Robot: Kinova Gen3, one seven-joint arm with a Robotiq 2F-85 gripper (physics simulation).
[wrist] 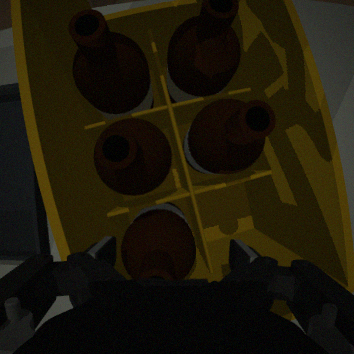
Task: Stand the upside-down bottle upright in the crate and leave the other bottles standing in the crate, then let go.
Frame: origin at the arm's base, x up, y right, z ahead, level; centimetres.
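Seen in the pictures: gripper, fingertip midpoint: point(172, 250).
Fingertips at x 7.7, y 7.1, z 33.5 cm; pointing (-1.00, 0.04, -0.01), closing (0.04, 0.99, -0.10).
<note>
Offsets run from my fingertips to a thing's top centre. "spot": to the spot under its first point.
A yellow crate {spot: dx +3.3, dy -7.4, dz +6.8 cm} point(37, 165) with thin dividers fills most of the wrist view. Several brown bottles stand in it with their open necks up: one at the back left point(112, 75), one at the back right point(202, 57), one at the middle left point(145, 170), one at the middle right point(220, 137) and one at the front left point(159, 242). The front-left bottle's neck is mostly hidden behind my gripper's body. My gripper point(172, 250) is open, its fingers wide apart on either side of the front-left bottle, holding nothing. The front-right compartment holds no bottle.
A dark tray or box {spot: dx -13.7, dy -21.7, dz +7.0 cm} point(19, 175) lies to the left of the crate, partly cut off by the view's edge. The crate's side walls rise at left and right, and its dividers {dx -4.8, dy +1.5, dz +8.0 cm} point(182, 155) run between the bottles. A pale surface shows outside the crate.
</note>
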